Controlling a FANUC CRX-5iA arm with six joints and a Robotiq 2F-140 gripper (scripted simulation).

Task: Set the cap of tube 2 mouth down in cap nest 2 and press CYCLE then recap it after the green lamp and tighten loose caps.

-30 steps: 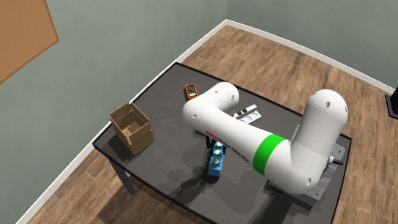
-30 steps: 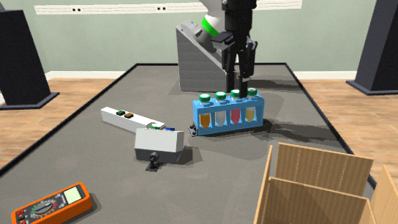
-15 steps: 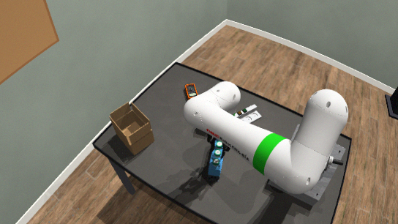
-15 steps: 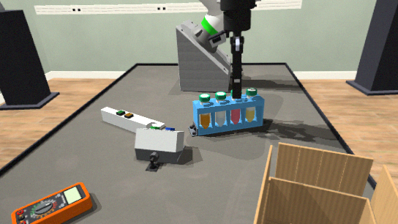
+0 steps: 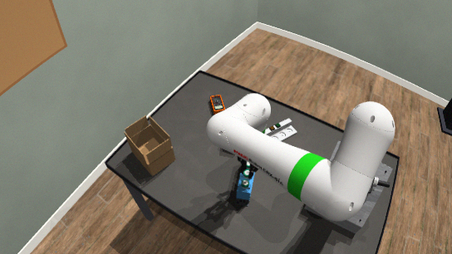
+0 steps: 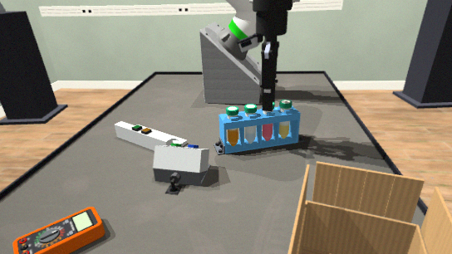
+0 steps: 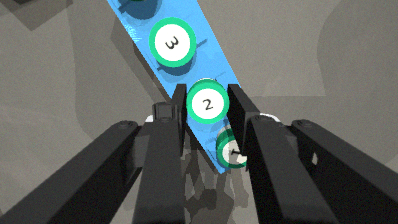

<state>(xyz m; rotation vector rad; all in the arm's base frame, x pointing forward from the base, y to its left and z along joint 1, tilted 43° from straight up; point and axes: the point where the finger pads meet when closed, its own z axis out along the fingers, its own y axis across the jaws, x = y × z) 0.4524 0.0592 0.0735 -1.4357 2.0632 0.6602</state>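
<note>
Now: hand 3 cm above the cap 2. Also, from my hand: cap 1: 5 cm to the left, 3 cm below, 1 cm behind; then cap 4: 10 cm to the right, 3 cm below, 2 cm ahead; then cap 3: 5 cm to the right, 3 cm below, 1 cm ahead.
</note>
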